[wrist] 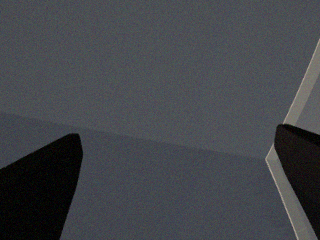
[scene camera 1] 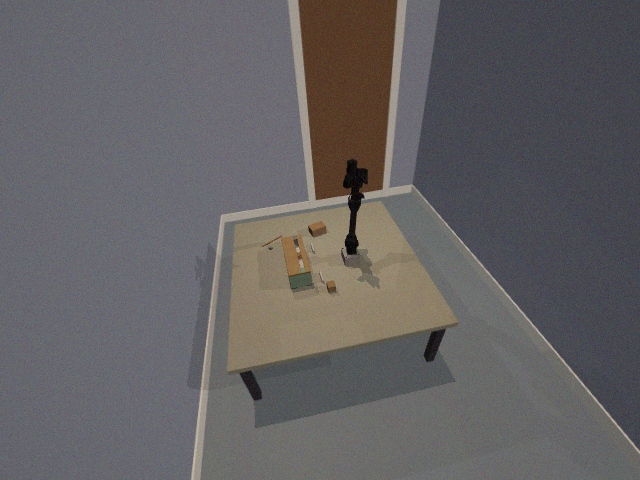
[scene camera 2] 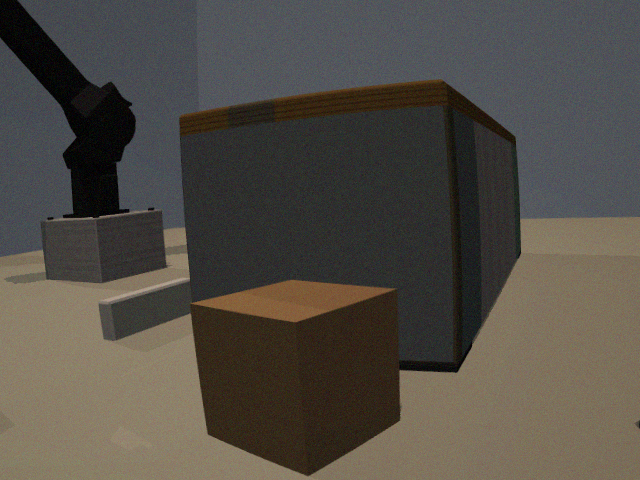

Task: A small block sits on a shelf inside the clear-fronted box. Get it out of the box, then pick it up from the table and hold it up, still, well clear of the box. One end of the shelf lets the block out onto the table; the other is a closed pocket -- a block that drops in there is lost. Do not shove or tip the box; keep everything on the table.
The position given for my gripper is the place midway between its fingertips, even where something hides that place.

I see my gripper (wrist: 180, 139), a long box (scene camera 2: 411, 186) and a small brown block (scene camera 2: 298, 373).
The long box is seen too in scene camera 1 (scene camera 1: 299, 273). The wrist view does not show the long box: it is out of frame.
